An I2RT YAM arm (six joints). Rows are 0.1 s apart.
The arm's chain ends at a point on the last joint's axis. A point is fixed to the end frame.
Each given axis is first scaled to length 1.
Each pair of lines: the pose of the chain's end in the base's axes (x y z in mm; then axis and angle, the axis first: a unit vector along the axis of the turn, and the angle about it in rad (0 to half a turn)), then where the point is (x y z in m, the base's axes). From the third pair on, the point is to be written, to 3 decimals.
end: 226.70 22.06 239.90 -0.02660 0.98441 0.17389 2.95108
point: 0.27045 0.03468 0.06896
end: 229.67 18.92 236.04 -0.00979 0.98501 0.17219 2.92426
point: 0.27737 0.02987 0.06605
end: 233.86 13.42 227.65 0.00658 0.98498 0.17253 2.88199
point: 0.288 0.023 0.060
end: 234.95 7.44 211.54 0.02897 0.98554 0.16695 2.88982
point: 0.287 0.014 0.043
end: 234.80 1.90 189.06 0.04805 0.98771 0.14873 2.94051
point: 0.277 0.002 0.017
